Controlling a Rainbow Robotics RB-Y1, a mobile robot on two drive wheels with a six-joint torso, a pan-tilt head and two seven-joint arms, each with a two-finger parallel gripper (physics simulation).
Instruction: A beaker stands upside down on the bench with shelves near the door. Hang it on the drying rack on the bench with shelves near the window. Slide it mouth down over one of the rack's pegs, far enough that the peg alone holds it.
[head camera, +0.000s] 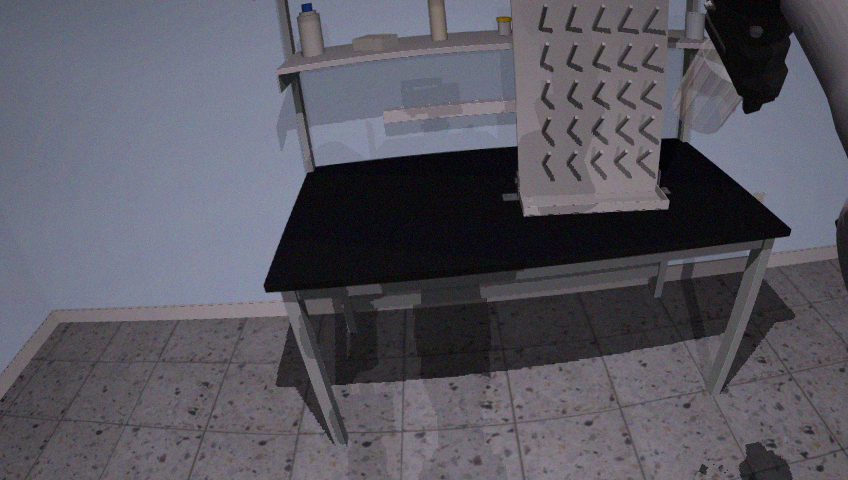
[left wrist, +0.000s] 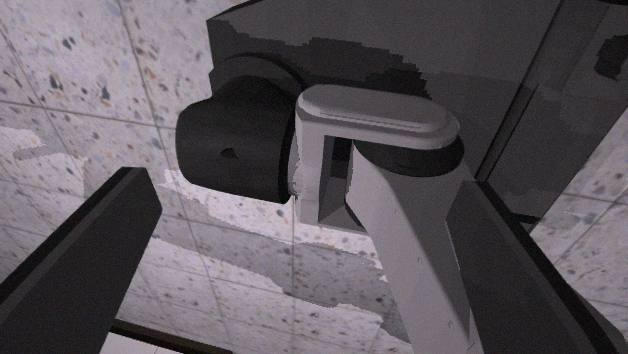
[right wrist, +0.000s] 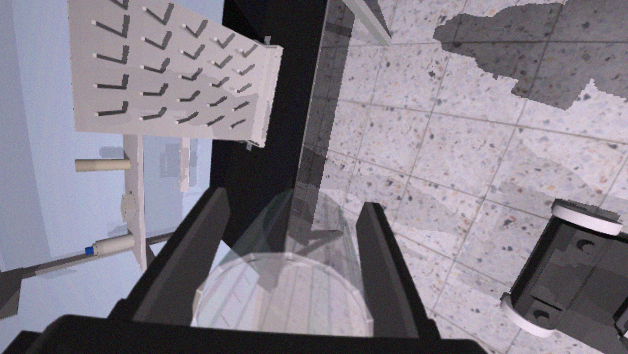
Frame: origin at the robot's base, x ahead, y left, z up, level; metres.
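Where they show: left gripper, fingertip midpoint: (left wrist: 303, 195); right gripper, fingertip midpoint: (head camera: 738, 81) (right wrist: 295, 207).
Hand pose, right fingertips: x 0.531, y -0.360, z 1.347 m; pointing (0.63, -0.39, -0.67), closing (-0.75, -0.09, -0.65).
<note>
Each offset is from my right fingertips to the top centre of the thing. "pt": to the spot under its first point. Level surfaces: height alone.
A clear beaker @[dx -0.003, dy +0.037, dz +0.051 m] (head camera: 705, 98) (right wrist: 295, 285) is tilted in the air at the right of the drying rack (head camera: 526, 89) (right wrist: 82, 90) in the head view, apart from it. My right gripper (head camera: 751, 105) (right wrist: 295, 207) is shut on the beaker, with a finger on each side of its wall. Which end is the mouth is hard to tell. The rack is an upright pale board with rows of angled pegs and a tray at its foot, standing on the black bench @[dz -0.585 m] (head camera: 404, 220) (right wrist: 280, 125). My left gripper (left wrist: 303, 195) is open and empty, away from the beaker and rack.
Behind the rack, a shelf @[dz -0.128 m] (head camera: 410, 49) carries a bottle with a blue cap @[pt dx +1.107, dy +0.720, dz -0.046 m] (head camera: 310, 32), a flat box @[pt dx +1.045, dy +0.514, dz -0.097 m] (head camera: 374, 41), a tall tan cylinder @[pt dx +1.121, dy +0.317, dz -0.059 m] (head camera: 437, 20), a yellow-lidded jar @[pt dx +1.149, dy +0.101, dz -0.093 m] (head camera: 504, 25) and a cup @[pt dx +1.081, dy -0.565, dz -0.075 m] (head camera: 695, 24). A dark robot base part (right wrist: 575, 280) shows in the right wrist view.
</note>
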